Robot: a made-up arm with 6 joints. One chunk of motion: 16 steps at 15 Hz.
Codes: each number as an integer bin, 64 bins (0 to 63) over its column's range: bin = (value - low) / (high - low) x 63, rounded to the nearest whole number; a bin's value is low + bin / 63 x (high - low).
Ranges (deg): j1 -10..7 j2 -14..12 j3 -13..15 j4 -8..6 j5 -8..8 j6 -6..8
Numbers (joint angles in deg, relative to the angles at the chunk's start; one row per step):
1: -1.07 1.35 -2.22 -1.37 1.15 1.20
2: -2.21 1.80 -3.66 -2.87 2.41 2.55
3: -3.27 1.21 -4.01 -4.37 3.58 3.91
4: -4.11 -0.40 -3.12 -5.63 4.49 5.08
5: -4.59 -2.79 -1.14 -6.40 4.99 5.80
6: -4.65 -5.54 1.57 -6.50 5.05 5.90
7: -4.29 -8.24 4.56 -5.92 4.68 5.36
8: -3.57 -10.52 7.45 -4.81 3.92 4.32
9: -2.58 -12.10 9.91 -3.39 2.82 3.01
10: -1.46 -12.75 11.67 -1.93 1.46 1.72
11: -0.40 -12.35 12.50 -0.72 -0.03 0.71
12: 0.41 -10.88 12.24 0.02 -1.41 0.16
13: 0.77 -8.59 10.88 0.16 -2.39 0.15
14: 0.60 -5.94 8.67 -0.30 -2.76 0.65
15: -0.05 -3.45 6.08 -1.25 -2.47 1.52
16: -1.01 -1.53 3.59 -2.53 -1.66 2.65
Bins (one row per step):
1: 33 37 24 30 36 32
2: 29 38 21 23 41 38
3: 25 37 20 16 46 45
4: 22 33 22 11 49 50
5: 20 27 27 7 51 53
6: 20 20 33 7 51 54
7: 21 14 40 9 50 51
8: 24 8 46 14 47 46
9: 27 5 52 21 43 41
10: 32 3 56 27 37 35
11: 36 4 57 33 31 30
12: 39 8 57 36 26 28
13: 40 13 54 37 22 28
14: 39 20 49 35 21 30
15: 37 26 43 30 22 34
16: 33 30 37 25 25 39

